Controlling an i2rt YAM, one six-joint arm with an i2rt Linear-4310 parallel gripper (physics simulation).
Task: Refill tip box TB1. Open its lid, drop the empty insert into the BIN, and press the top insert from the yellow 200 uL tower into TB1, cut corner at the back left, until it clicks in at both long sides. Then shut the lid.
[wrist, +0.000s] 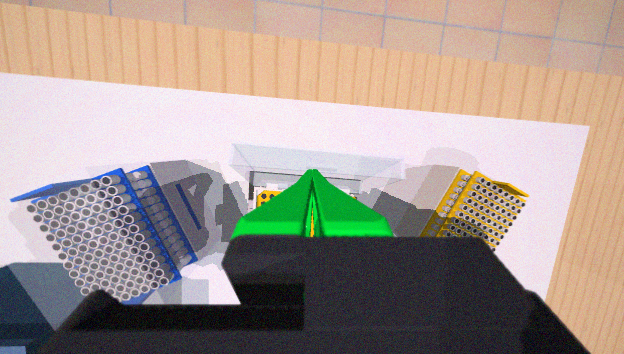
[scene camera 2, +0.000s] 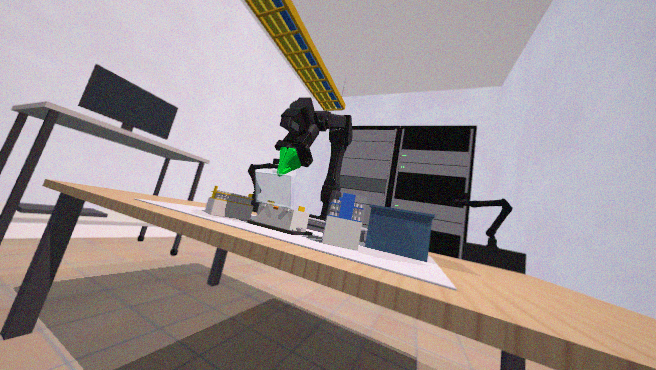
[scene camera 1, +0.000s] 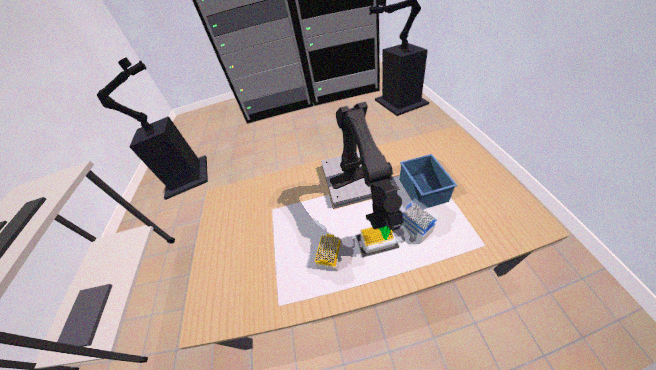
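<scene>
Tip box TB1 (scene camera 1: 381, 247) (scene camera 2: 272, 218) stands mid-mat on a dark base. Its clear lid (scene camera 2: 273, 188) (wrist: 315, 160) is open, standing about upright. The perforated yellow insert (scene camera 1: 371, 237) (wrist: 268, 197) sits in the box, partly hidden by the fingers in the wrist view. My gripper (scene camera 1: 385, 239) (scene camera 2: 281, 174) (wrist: 312, 177) is shut and empty, its green tips above the box at the lid's top edge; I cannot tell if they touch it. The yellow tower (scene camera 1: 328, 250) (scene camera 2: 232, 196) (wrist: 485, 205) holds tip-filled inserts. The blue BIN (scene camera 1: 438, 195) (scene camera 2: 400, 232) stands at the back right.
A blue tip tower (scene camera 1: 420, 217) (scene camera 2: 342, 233) (wrist: 107, 235) stands between TB1 and the BIN, close to the arm's wrist. The white mat (scene camera 1: 300, 290) lies under the boxes. The arm's base plate (scene camera 1: 350, 197) is behind it. Server racks (scene camera 1: 260, 60) stand beyond the table.
</scene>
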